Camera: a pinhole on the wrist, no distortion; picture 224 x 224 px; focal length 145.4 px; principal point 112.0 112.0 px. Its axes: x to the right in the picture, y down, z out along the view. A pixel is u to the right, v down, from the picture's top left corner.
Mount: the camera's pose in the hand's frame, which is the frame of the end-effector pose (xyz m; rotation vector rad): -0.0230 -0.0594 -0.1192 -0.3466 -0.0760 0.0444
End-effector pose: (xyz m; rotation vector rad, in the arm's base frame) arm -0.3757 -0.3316 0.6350 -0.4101 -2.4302 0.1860
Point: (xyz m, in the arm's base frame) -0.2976 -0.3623 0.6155
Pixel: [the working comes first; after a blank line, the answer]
In the camera's frame: -0.0472 0.0234 0.1033

46 145
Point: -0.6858 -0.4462 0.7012
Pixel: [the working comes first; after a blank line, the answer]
In the camera's frame: 0.2601 -0.2301 0.1831

outside the picture
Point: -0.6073 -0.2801 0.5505
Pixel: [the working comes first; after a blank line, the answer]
In the camera's frame: 0.1863 -0.0504 0.3200

197 89
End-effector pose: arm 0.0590 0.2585 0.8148 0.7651 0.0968 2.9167
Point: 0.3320 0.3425 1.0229
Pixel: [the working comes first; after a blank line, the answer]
In the camera's frame: -0.0729 -0.1768 0.4072

86 49
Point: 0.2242 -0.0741 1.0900
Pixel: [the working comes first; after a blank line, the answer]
In the camera's frame: 0.0195 0.2277 0.5398

117 173
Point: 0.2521 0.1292 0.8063
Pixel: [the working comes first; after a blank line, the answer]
In the camera's frame: -0.1420 0.0923 0.2601

33 164
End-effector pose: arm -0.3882 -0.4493 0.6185 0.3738 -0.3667 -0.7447
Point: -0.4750 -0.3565 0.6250
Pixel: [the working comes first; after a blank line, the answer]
In the camera's frame: -0.0863 0.0235 0.1698

38 132
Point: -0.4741 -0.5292 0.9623
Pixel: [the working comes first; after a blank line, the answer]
In the camera's frame: 0.1237 -0.0600 0.4741

150 94
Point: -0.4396 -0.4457 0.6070
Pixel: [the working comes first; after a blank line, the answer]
In the camera's frame: -0.0062 -0.0192 0.1337

105 91
